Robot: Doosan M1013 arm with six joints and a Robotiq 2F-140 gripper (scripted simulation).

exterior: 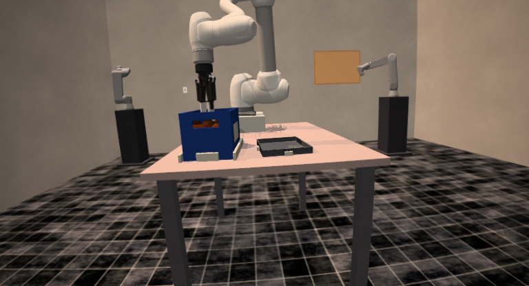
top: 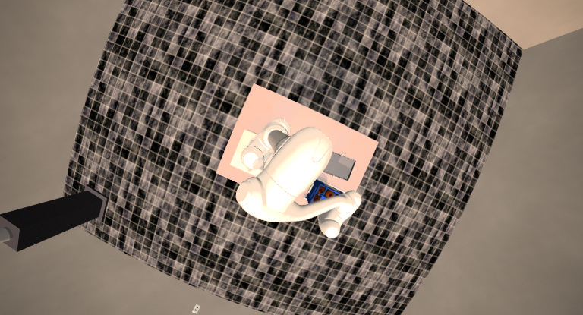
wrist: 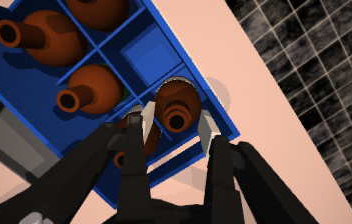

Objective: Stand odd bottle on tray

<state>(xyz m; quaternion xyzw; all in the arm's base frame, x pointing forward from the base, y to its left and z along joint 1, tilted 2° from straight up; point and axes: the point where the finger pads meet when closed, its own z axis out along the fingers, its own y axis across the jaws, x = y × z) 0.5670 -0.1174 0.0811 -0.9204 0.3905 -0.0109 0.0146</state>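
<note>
Right now the bottle is 9 cm below my hand and 8 cm to the left of it. Also, from my hand: dark tray 32 cm to the left, 16 cm below, 8 cm ahead; blue crate 9 cm below, 9 cm ahead, 4 cm to the left.
</note>
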